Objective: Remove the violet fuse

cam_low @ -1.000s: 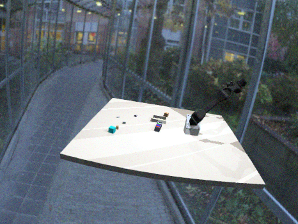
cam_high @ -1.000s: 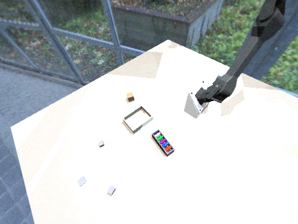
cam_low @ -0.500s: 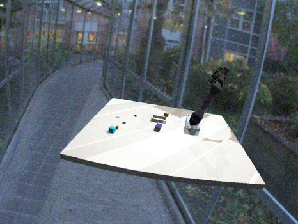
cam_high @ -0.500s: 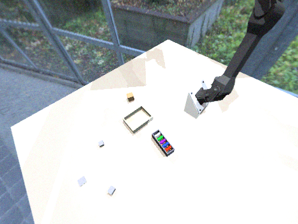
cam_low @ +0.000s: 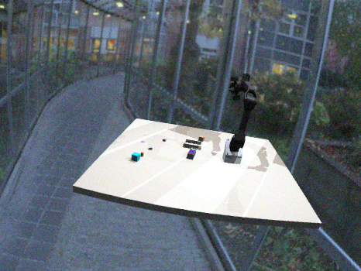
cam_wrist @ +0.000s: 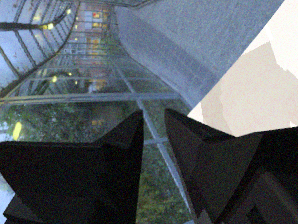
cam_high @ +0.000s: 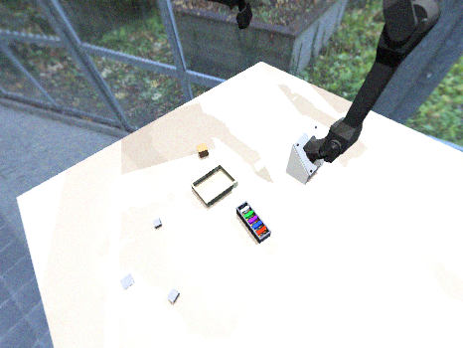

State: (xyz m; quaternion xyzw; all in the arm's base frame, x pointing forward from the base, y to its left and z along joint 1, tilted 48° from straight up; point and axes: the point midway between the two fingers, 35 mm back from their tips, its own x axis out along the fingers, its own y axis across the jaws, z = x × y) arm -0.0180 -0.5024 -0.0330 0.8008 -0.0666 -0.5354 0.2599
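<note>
My gripper tip is now 420 mm above the violet fuse, 370 mm to the right of it and 270 mm short of it. Round my gripper tip: white fuse (420 mm below, 330 mm to the left, 260 mm ahead); tray (450 mm below, 240 mm ahead, 190 mm to the left); tan cube (430 mm below, 160 mm ahead, 40 mm to the left).
</note>
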